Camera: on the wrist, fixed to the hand. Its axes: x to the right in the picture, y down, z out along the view.
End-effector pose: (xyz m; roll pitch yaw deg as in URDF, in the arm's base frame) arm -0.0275 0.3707 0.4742 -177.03 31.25 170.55
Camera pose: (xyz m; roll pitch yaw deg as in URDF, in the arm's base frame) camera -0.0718 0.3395 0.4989 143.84 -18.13 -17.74
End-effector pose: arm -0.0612 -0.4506 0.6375 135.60 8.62 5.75
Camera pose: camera -0.0470 -0.3929 0.6344 -172.38 5.95 -170.19
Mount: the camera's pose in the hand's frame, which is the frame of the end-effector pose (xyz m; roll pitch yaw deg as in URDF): 0.0202 -0.0401 -0.0391 -37.54 -13.22 -172.60
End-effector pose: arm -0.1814 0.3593 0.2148 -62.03 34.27 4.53
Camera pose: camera -0.1510 0.3082 0.2175 33.16 -46.37 172.56
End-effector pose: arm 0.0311 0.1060 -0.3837 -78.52 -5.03 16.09
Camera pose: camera 0.0606 0.0663 -0.3505 41.81 -4.77 -175.44
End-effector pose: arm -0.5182 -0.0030 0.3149 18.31 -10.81 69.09
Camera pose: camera -0.4837 0.0150 0.2699 -53.91 0.37 -99.91
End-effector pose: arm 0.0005 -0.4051 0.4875 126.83 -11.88 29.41
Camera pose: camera -0.0079 -0.3463 0.4832 -161.29 25.54 -143.72
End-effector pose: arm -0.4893 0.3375 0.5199 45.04 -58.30 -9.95
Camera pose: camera -0.4320 0.3268 0.5077 -62.17 51.54 -166.21
